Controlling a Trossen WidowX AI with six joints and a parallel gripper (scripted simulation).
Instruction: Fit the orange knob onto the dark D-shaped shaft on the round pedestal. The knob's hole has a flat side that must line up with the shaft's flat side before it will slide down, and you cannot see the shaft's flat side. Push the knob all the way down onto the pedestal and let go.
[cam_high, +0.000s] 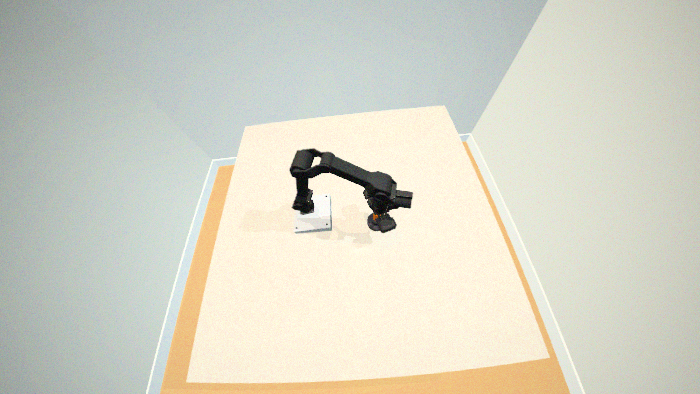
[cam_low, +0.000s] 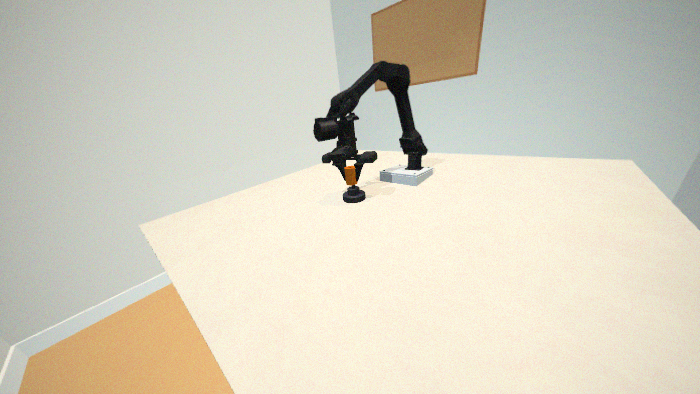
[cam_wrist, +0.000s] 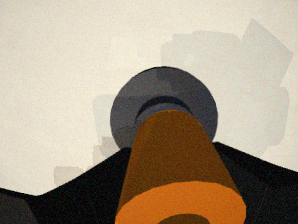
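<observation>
My gripper tip is now 20 mm below the orange knob. The rest, counted from my gripper tip: dark round pedestal 40 mm below.
</observation>
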